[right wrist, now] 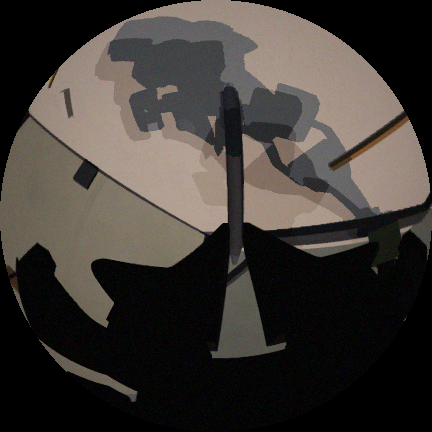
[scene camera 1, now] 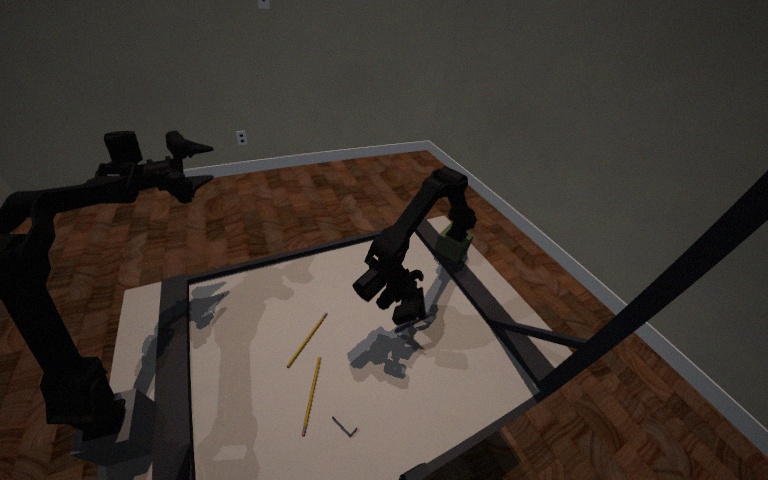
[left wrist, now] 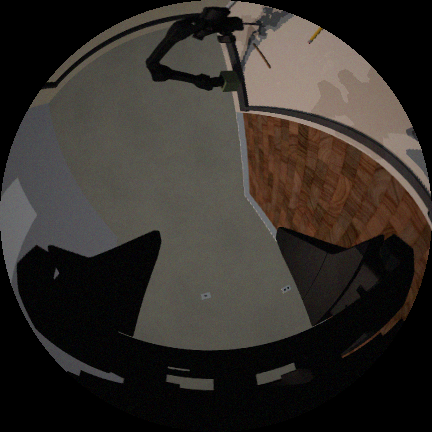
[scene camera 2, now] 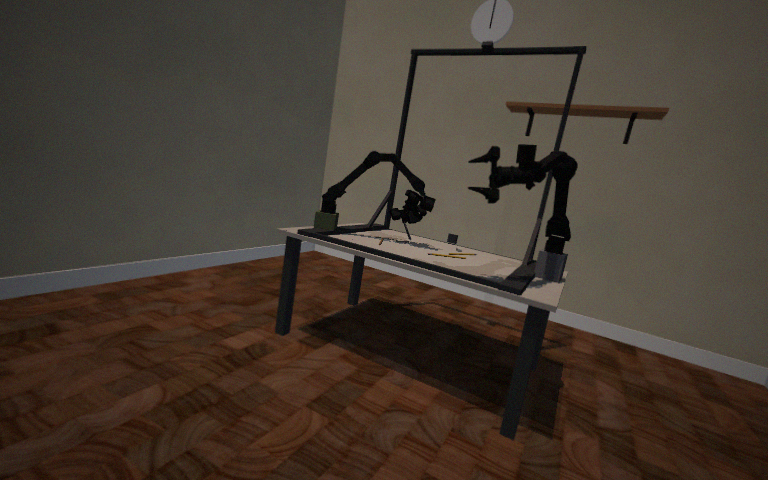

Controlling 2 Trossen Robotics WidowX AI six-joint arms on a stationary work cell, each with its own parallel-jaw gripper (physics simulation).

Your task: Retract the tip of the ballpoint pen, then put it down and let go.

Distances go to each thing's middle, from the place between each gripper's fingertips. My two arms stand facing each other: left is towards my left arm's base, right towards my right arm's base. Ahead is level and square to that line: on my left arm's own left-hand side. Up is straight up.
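With the dark ballpoint pen (right wrist: 228,100) as the reference, my left gripper is 300 mm above the pen, 560 mm past it and 290 mm to the left of it. Counted from my left hand, the green block (scene camera 1: 454,250) is 320 mm below, 660 mm to the right and 390 mm behind.
My right gripper is 30 mm above the dark ballpoint pen, 20 mm short of it and 20 mm to the right of it. The green block, counted from my right hand, is 50 mm below, 180 mm ahead and 360 mm to the right.
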